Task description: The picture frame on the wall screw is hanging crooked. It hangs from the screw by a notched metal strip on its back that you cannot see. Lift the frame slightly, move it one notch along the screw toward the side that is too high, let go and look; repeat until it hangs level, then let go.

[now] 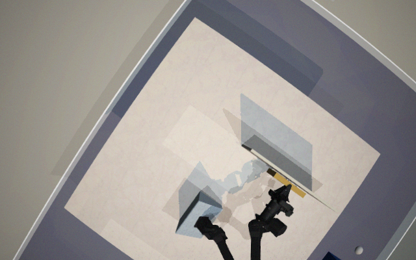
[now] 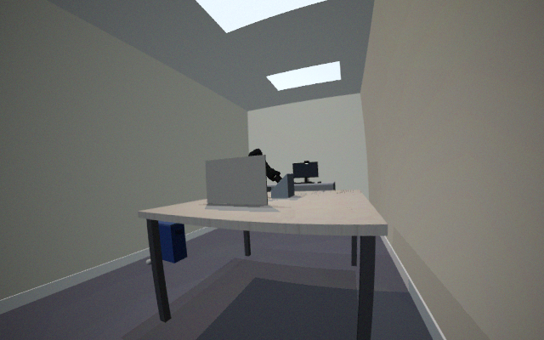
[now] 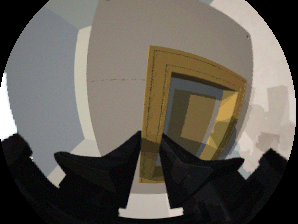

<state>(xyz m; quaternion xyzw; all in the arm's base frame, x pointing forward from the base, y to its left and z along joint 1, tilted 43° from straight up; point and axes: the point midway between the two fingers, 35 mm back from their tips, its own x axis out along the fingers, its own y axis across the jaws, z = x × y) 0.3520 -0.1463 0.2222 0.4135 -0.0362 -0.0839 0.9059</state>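
Right now the picture frame is 50 mm below my gripper tip. The rest, counted from my gripper tip: upright wall panel (20 mm ahead, 10 mm to the left, 70 mm below).
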